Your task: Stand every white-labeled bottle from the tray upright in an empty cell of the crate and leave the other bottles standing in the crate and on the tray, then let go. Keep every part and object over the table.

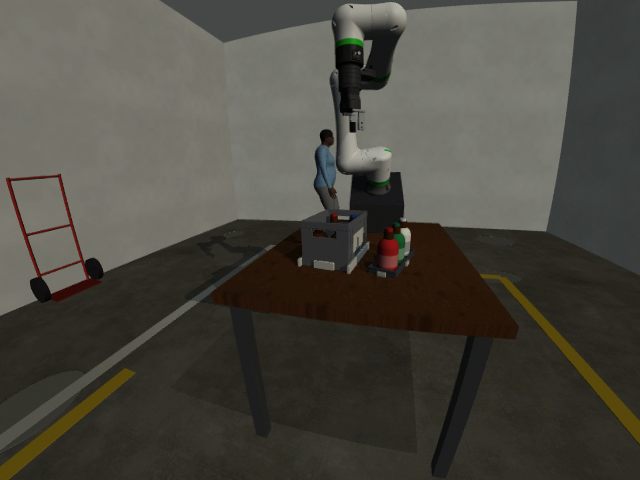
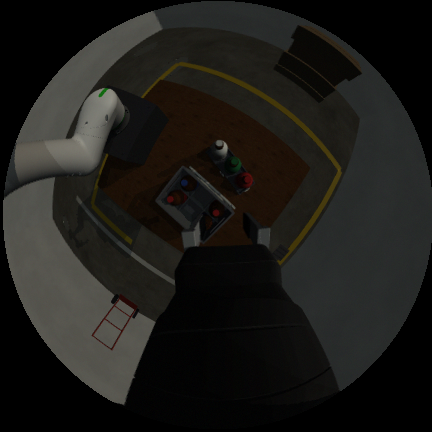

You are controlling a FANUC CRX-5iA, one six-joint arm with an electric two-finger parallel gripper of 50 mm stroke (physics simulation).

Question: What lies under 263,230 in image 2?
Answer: My gripper.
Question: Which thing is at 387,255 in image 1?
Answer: A red bottle.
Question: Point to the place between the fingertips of my gripper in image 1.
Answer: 356,131
